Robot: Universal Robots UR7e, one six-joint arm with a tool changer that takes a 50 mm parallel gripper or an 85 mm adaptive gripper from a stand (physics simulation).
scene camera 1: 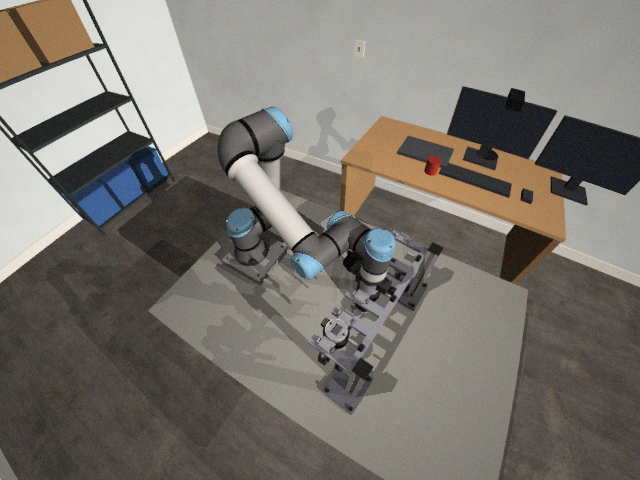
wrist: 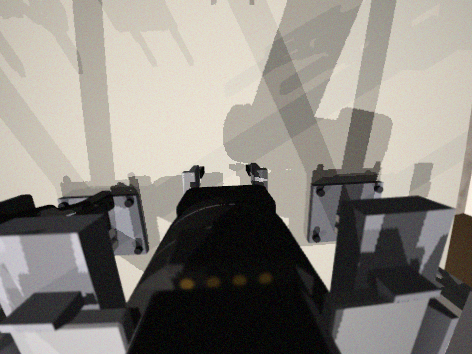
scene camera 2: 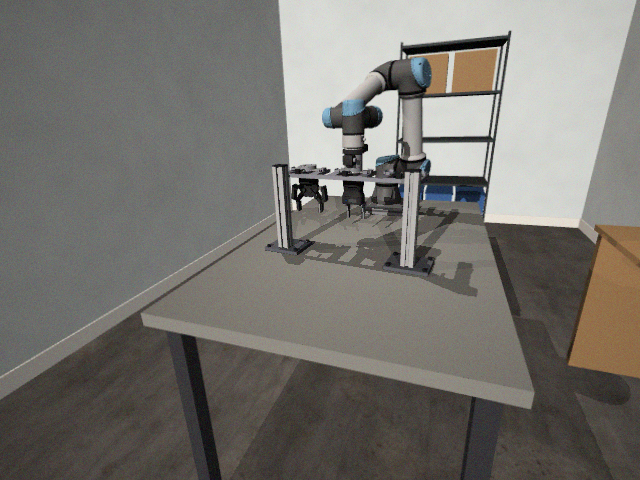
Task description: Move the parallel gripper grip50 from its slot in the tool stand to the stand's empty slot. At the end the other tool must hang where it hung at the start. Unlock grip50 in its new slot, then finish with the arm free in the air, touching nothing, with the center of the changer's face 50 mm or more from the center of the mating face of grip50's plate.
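Frame: origin at the arm's base, x back, y right, z up, level; centimetres.
Where they show: arm's base, origin of the base link: [scene camera 1: 251, 252] [scene camera 2: 386, 200].
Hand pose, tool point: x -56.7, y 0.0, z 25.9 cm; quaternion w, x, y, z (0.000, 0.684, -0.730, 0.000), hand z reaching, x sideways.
Things, the pixels of their top centre, and the offset from my tool point. "spot": a spot on its surface instead. Level surfaces: height alone.
- parallel gripper grip50, surface spot: [scene camera 2: 362, 211] spot: dx +1.2, dy -3.1, dz -16.3 cm
- desk-side end slot, surface spot: [scene camera 1: 402, 237] spot: dx -1.1, dy -23.7, dz -1.8 cm
- grey table, its level: dz -30.0 cm
The grey tool stand [scene camera 1: 362, 367] [scene camera 2: 410, 222] has slots in a row. The parallel gripper grip50 [scene camera 2: 356, 211] [wrist: 225, 175] hangs in the middle slot, its dark body pointing down and its two fingers apart, with nothing between them. The arm's changer is directly above its plate, touching or very close; whether it is locked cannot be seen. In the wrist view, light slot blocks [wrist: 395, 235] stand on both sides of its body. The other tool, the adaptive gripper [scene camera 1: 336, 330] [scene camera 2: 309, 188], hangs in the end slot away from the desk. The desk-side end slot [scene camera 1: 402, 237] is empty.
The stand's base plates [scene camera 1: 348, 390] [wrist: 131, 220] rest on the grey table [scene camera 1: 454, 403] [scene camera 2: 330, 310]. The arm's base [scene camera 1: 250, 255] is behind the stand. A wooden desk [scene camera 1: 372, 139] with monitors and a red cup [scene camera 1: 432, 165] stands beside the table. A shelf unit [scene camera 1: 77, 114] is farther off.
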